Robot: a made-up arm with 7 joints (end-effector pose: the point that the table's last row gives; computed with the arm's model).
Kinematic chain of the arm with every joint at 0, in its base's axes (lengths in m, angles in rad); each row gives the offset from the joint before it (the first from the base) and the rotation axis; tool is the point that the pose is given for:
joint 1: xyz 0 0 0.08 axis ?
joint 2: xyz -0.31 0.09 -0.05 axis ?
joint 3: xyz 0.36 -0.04 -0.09 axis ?
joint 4: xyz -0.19 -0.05 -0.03 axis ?
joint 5: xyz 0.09 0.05 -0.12 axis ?
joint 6: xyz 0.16 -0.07 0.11 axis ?
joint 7: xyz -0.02 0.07 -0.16 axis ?
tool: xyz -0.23 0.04 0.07
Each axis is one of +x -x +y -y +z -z.
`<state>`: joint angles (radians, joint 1 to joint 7).
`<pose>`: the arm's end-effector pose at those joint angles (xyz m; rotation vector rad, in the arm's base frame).
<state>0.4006 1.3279 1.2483 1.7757 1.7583 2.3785 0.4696</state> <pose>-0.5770 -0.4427 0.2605 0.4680 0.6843 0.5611</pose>
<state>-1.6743 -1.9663 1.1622 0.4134 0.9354 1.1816 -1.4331</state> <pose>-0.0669 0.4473 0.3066 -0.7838 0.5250 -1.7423</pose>
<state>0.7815 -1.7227 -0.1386 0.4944 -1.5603 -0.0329 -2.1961</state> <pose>-0.0998 0.1765 0.5624 -0.0963 0.6817 -0.7172</pose>
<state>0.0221 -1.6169 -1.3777 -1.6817 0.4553 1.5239 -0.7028</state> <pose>0.0051 -0.1086 0.2774 -0.1690 -2.9415 -0.1609</pose>
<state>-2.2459 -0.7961 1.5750 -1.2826 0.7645 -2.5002 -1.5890</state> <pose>0.3032 -0.0170 0.4102 0.4882 -1.3425 -2.1127</pose>
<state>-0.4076 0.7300 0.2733 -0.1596 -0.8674 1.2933 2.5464</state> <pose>-0.3062 -0.0431 -0.5210 0.9579 -1.0539 0.6788</pose>
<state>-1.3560 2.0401 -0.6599 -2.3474 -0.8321 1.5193 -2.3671</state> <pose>-0.0250 0.2642 -0.2056 -0.5030 -2.6449 0.5040</pose>
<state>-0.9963 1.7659 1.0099 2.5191 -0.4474 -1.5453 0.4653</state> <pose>-0.1508 0.4454 0.3469 1.2045 -2.0479 -1.9821</pose>
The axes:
joint 1: +z
joint 2: +y
joint 3: -x
joint 4: +y
joint 5: +x
joint 6: +z
joint 7: -y

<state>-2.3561 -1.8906 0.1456 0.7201 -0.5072 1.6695 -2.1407</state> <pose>0.1922 -0.0167 0.3227 -0.7009 -2.4564 1.6678</pose>
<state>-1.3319 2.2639 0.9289 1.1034 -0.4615 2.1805 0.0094</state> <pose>-0.4707 0.4502 -0.2245 -2.2274 -0.4883 -0.8382</pose>
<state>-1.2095 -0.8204 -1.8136 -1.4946 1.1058 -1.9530 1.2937</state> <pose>-0.3599 -0.0597 0.3655 -2.4964 0.8304 1.2298</pose>
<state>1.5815 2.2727 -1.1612 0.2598 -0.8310 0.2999 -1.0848</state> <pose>-0.1731 -0.5054 -0.2230 1.3209 -2.4335 0.0692</pose>
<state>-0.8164 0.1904 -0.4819 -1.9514 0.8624 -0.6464 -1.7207</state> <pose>-0.3263 -0.0006 0.1576 0.7929 -0.3446 0.1238</pose>
